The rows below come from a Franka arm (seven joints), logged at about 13 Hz.
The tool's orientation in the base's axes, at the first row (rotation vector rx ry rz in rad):
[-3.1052 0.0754 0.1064]
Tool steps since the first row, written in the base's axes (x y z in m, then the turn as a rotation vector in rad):
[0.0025 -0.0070 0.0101 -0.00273 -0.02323 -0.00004]
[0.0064 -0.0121 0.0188 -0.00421 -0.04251 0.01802]
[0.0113 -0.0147 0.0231 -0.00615 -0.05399 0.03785]
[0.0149 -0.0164 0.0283 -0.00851 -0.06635 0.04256]
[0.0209 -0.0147 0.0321 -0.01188 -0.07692 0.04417]
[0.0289 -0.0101 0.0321 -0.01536 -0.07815 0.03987]
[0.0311 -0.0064 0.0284 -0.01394 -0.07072 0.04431]
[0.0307 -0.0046 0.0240 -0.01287 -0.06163 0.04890]
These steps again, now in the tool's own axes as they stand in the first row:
[0.0021 0.0065 -0.0105 -0.00162 0.02333 -0.00060]
[0.0056 0.0112 -0.0196 -0.00343 0.04207 -0.01918]
[0.0104 0.0134 -0.0243 -0.00619 0.05299 -0.03923]
[0.0137 0.0147 -0.0298 -0.00829 0.06530 -0.04420]
[0.0193 0.0126 -0.0339 -0.01126 0.07596 -0.04595]
[0.0271 0.0076 -0.0343 -0.01437 0.07750 -0.04147]
[0.0293 0.0039 -0.0306 -0.01361 0.06987 -0.04573]
[0.0291 0.0023 -0.0262 -0.01329 0.06060 -0.05006]

